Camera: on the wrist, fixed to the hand. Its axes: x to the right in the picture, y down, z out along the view.
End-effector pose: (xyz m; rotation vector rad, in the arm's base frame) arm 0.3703 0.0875 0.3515 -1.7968 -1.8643 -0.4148
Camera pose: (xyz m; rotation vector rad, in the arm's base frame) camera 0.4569 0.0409 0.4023 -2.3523 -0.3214 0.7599
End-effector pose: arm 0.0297 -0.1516 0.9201 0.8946 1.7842 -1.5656
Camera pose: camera 0.0959 -0.0669 0.8936 1.5079 0.2281 -0.9303
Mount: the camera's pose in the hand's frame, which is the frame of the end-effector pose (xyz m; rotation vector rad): -0.0098 0.0755 -0.0804 0.4401 -0.3112 1.4547
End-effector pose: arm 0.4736 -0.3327 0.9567 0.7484 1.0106 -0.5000
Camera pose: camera 0.4751 -0.2222 0.9639 1.5041 -0.1089 0.4562
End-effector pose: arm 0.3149 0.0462 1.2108 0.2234 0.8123 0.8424
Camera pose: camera 0.2099 0.0786 1.1972 1.4064 0.4288 1.8942
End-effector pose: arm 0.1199 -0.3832 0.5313 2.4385 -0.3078 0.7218
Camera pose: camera 0.0500 -0.3969 0.6160 -1.9042 1.8965 -0.7819
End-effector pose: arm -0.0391 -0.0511 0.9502 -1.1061 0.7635 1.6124
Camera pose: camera -0.0864 -0.1482 0.9258 0.2229 1.7860 2.4439
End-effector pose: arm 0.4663 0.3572 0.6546 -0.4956 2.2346 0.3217
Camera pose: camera 0.3848 0.3960 0.7188 1.3839 1.8728 0.5331
